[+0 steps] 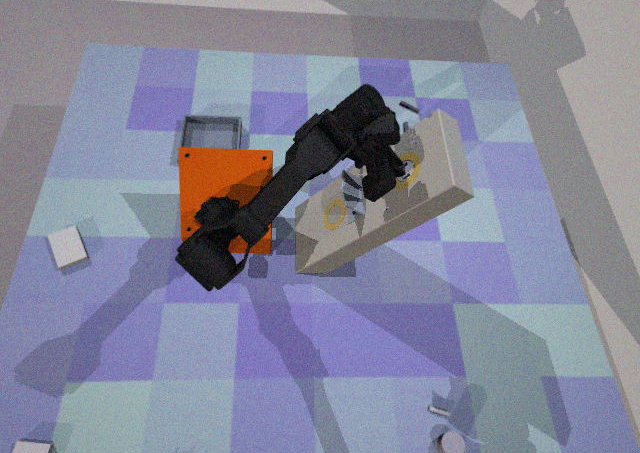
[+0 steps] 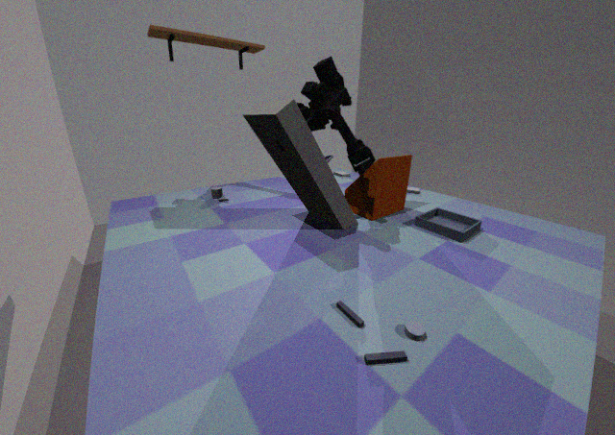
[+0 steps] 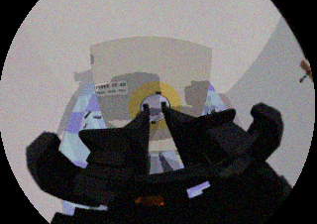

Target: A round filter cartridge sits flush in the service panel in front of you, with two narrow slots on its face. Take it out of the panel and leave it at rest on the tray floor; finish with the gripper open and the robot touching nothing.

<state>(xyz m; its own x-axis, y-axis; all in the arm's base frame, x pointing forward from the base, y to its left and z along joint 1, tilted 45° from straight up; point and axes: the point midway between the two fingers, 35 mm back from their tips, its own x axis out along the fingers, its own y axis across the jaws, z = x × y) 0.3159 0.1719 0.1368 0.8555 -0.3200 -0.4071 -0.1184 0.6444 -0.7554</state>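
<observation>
Right now the filter cartridge is 20 mm ahead of my gripper tip and 10 mm below it. The rest, counted from my gripper tip: grey bracket 80 mm behind, 10 mm to the right, 100 mm below; tray 440 mm behind, 250 mm to the left, 280 mm below.
</observation>
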